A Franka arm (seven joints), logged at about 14 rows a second.
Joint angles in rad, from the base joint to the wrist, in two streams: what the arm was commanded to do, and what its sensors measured. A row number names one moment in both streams.
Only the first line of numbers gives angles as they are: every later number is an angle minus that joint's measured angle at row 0.
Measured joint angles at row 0:
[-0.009, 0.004, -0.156, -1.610, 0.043, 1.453, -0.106]
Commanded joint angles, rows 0 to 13:
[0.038, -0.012, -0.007, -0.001, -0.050, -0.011, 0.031]
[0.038, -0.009, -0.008, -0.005, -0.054, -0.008, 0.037]
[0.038, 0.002, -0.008, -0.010, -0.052, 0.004, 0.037]
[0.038, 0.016, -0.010, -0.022, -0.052, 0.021, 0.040]
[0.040, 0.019, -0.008, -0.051, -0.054, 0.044, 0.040]
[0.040, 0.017, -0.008, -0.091, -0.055, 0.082, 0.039]
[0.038, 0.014, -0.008, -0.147, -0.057, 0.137, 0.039]
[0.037, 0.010, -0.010, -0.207, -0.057, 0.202, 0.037]
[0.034, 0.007, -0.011, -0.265, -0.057, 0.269, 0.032]
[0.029, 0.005, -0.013, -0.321, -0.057, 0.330, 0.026]
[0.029, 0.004, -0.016, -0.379, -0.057, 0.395, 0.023]
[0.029, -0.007, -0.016, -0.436, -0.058, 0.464, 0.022]
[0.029, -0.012, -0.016, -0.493, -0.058, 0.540, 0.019]
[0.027, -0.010, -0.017, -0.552, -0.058, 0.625, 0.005]
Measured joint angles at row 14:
[0.025, 0.033, -0.012, -0.433, -0.045, 0.506, 0.019]
